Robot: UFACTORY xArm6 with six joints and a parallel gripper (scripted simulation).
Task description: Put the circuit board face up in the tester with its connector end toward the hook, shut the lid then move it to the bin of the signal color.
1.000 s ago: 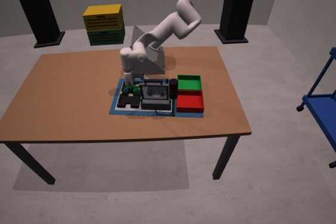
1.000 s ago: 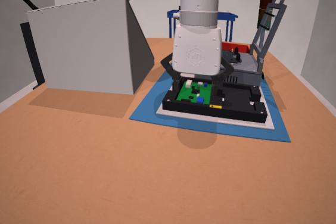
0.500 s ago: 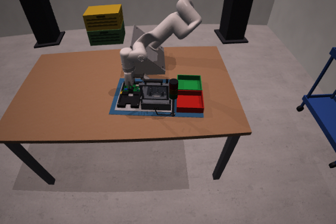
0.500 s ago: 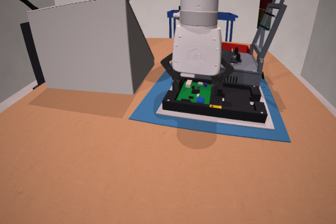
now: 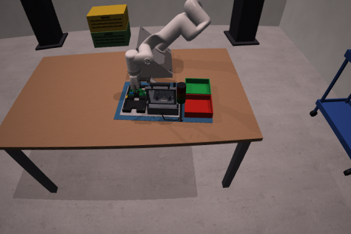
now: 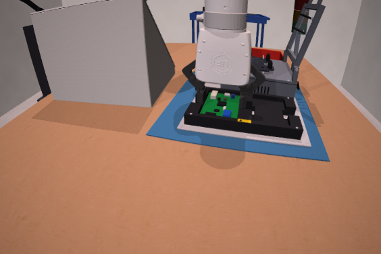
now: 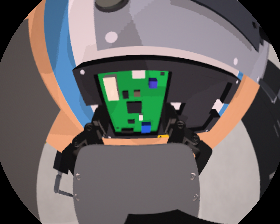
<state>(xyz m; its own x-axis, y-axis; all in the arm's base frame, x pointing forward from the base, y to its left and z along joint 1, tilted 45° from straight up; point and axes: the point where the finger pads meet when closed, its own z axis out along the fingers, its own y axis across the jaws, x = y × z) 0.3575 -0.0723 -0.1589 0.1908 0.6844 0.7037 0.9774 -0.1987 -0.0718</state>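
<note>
My hand is 160 mm to the right of the plate, 100 mm short of it and 50 mm below it. Round my hand: latch hook 220 mm to the left, 60 mm above, 40 mm ahead; green circuit board right at my hand; tester lid 210 mm ahead, 160 mm above, 130 mm to the left.
</note>
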